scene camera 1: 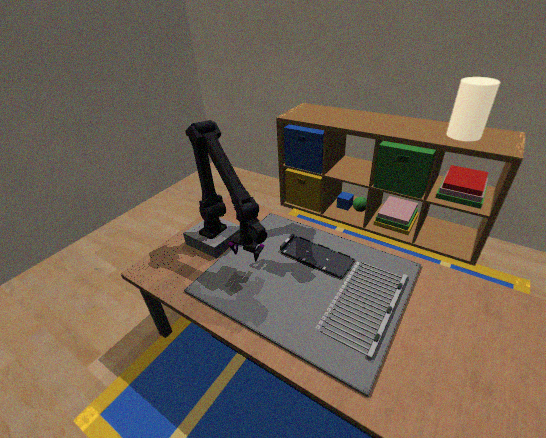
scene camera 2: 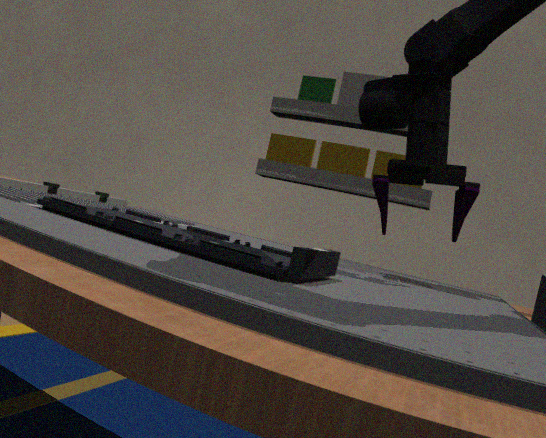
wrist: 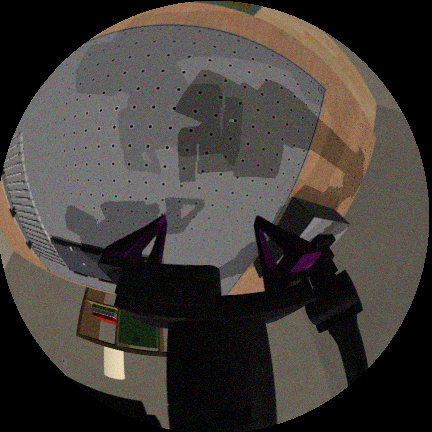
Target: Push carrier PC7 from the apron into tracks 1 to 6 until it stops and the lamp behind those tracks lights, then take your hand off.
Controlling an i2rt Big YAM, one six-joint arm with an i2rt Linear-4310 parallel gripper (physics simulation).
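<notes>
The long dark carrier lies flat on the grey perforated board. Its right end in scene camera 1 is close to the rear left ends of the pale tracks; whether it is in the track mouths I cannot tell. Its label and the track numbers are too small to read. Small dark blocks stand along the far bar of the tracks; no lit lamp can be made out. My gripper is open and empty, above the board, beyond the carrier's left end and apart from it.
The arm's base block stands at the board's left edge. A wooden shelf unit with coloured boxes stands behind the table. A white cylinder stands on its top. Wall shelves show behind the gripper.
</notes>
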